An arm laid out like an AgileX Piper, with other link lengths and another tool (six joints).
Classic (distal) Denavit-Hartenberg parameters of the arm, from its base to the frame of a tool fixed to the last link. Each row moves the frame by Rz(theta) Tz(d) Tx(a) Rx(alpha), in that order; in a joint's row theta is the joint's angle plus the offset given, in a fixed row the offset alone. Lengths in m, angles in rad.
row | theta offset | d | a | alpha
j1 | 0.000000 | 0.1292 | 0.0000 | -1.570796
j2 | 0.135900 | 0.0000 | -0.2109 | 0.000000
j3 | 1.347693 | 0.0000 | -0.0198 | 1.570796
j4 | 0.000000 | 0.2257 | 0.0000 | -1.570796
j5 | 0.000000 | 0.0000 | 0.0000 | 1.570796
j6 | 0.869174 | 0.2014 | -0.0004 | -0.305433
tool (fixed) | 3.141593 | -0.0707 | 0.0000 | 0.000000
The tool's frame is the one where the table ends.
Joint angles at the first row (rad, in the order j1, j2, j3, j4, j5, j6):
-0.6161 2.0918 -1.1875 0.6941 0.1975 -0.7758
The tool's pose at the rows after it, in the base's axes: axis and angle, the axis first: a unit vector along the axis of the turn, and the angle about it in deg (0 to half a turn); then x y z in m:
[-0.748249, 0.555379, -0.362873, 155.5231, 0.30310, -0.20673, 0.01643]
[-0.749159, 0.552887, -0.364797, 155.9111, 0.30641, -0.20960, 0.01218]
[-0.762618, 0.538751, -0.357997, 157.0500, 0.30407, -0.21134, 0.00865]
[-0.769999, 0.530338, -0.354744, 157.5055, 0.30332, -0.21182, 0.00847]
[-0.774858, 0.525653, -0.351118, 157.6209, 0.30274, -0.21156, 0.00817]
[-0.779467, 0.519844, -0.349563, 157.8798, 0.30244, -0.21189, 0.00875]
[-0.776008, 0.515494, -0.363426, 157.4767, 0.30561, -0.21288, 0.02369]
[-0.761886, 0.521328, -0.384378, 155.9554, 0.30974, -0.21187, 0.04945]
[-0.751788, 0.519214, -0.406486, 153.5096, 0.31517, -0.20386, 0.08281]
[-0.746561, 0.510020, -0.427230, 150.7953, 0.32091, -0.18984, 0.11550]
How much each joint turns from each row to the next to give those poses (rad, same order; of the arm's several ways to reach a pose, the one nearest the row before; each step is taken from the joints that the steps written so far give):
0.0000 0.0571 -0.0617 0.0000 0.0614 -0.0125
0.0014 0.0276 -0.0239 -0.0016 -0.0103 -0.0038
-0.0017 0.0096 0.0000 -0.0457 -0.0039 0.0000
0.0000 0.0000 0.0000 -0.0261 0.0025 0.0020
0.0000 0.0000 0.0000 -0.0139 0.0059 0.0000
0.0000 -0.0020 0.0001 -0.0155 0.0025 0.0001
0.0000 -0.0424 -0.0001 -0.0032 0.0146 0.0090
0.0000 -0.0738 -0.0015 0.0000 0.0372 0.0439
0.0137 -0.0977 0.0000 0.0021 0.0548 0.0454
0.0288 -0.0957 0.0000 0.0022 0.0492 0.0434

